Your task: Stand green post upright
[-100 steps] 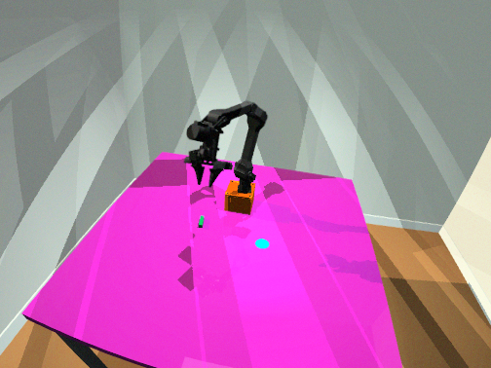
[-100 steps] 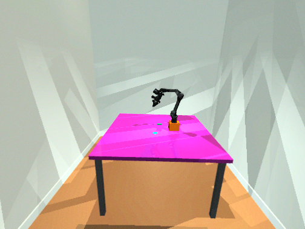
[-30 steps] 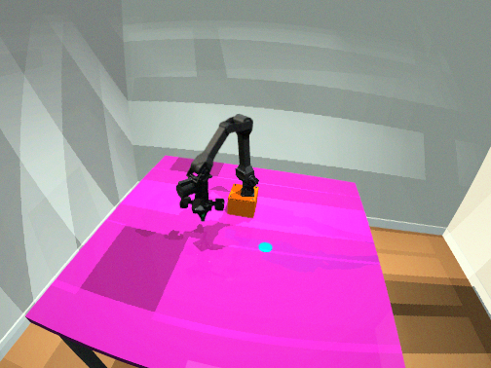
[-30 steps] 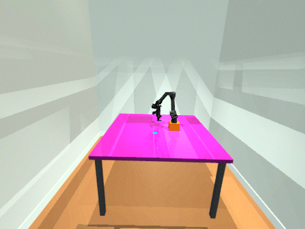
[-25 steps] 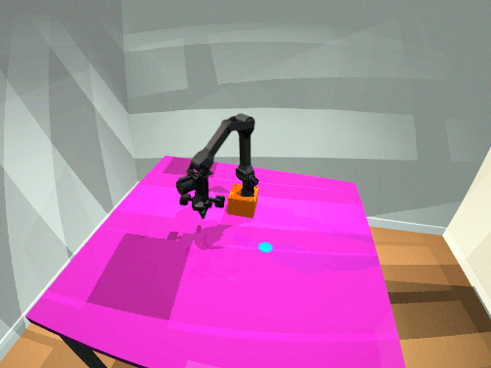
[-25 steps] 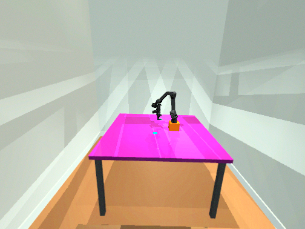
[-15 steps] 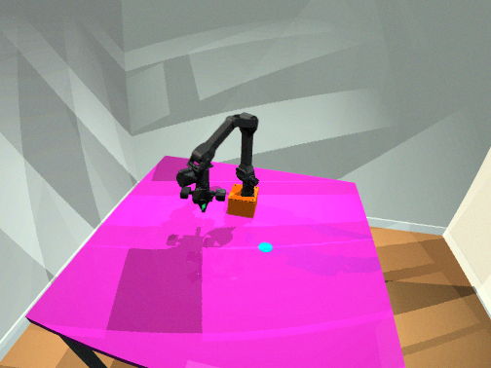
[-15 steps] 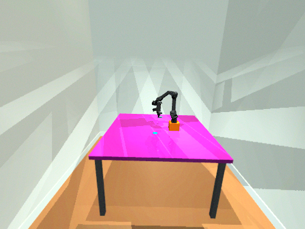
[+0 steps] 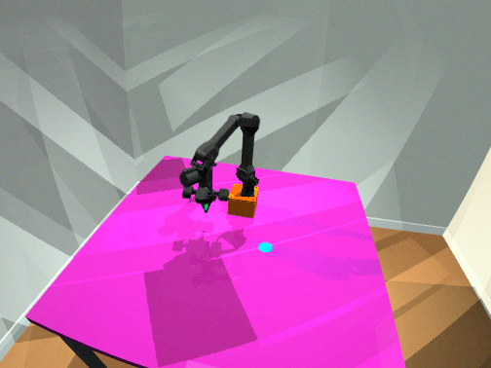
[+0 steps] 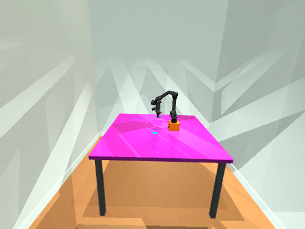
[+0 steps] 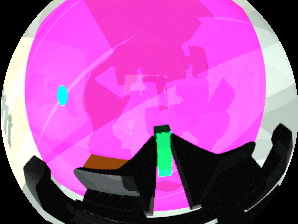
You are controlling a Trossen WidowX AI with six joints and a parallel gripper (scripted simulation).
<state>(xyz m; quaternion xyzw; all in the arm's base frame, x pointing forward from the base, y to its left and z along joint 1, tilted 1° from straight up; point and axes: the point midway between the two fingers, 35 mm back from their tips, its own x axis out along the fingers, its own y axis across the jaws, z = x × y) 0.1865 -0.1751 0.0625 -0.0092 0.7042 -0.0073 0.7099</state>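
Now: gripper tip 2 cm past the green post. The rest, counted from my gripper tip: cyan circle 26 cm to the left, 12 cm below, 8 cm ahead.
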